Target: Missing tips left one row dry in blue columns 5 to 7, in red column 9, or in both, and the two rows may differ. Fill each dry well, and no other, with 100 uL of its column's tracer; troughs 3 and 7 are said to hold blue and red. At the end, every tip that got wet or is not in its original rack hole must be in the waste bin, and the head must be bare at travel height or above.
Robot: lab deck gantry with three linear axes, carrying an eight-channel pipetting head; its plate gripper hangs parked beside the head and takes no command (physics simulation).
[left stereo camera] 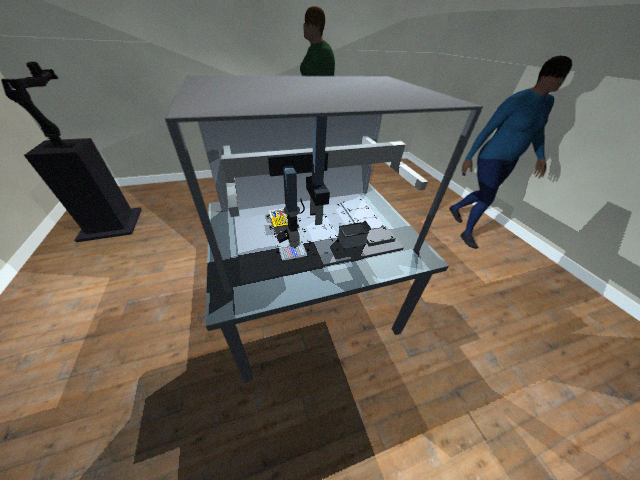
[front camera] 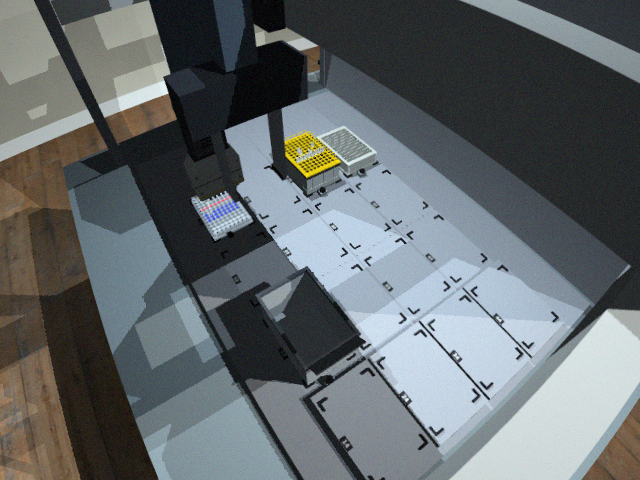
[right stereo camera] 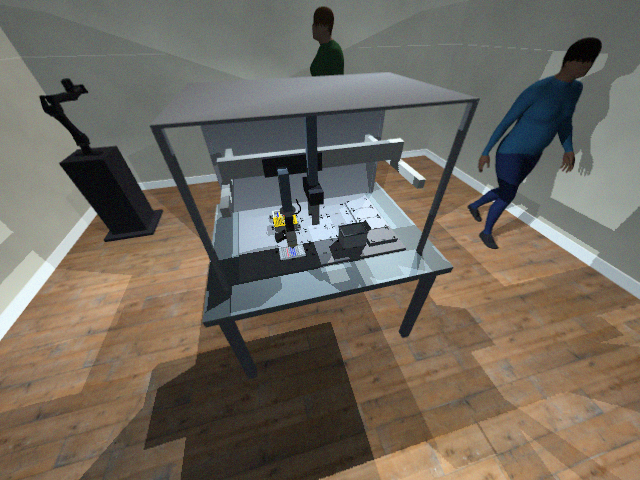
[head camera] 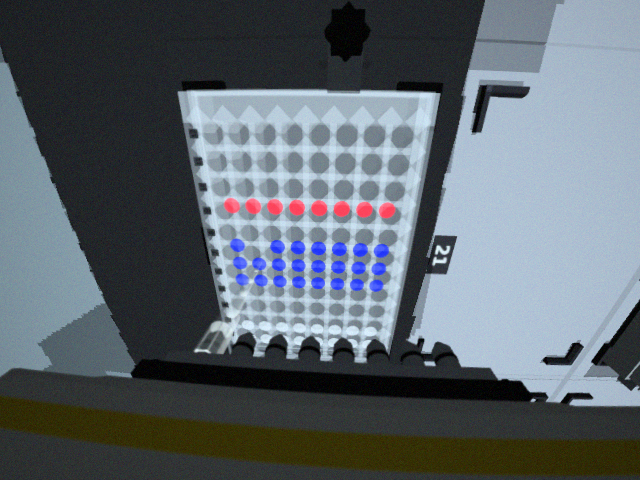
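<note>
The well plate (front camera: 233, 230) (head camera: 310, 95) lies under the pipetting head (front camera: 214, 173). In the head view, the red column (head camera: 318, 208) shows dots in all its wells. The blue column nearest red (head camera: 317, 249) has a gap at its second well from the left. The other two blue columns (head camera: 317, 266) (head camera: 317, 283) show no gap. A clear tip (head camera: 214, 336) is on the leftmost channel, its lower end over the gap's side of the blue block; its exact height is unclear. The other seven nozzles are bare. The parked plate gripper (front camera: 252, 180) hangs beside the head, fingers apart and empty.
The yellow tip rack (front camera: 323, 167) (left stereo camera: 278, 219), with several loose-looking tips standing in it, is behind the plate. The pale trough reservoir (front camera: 362, 162) adjoins it. The open dark waste bin (front camera: 343, 330) (left stereo camera: 353, 236) (right stereo camera: 353, 236) stands towards the front right. Two people stand beyond the enclosure.
</note>
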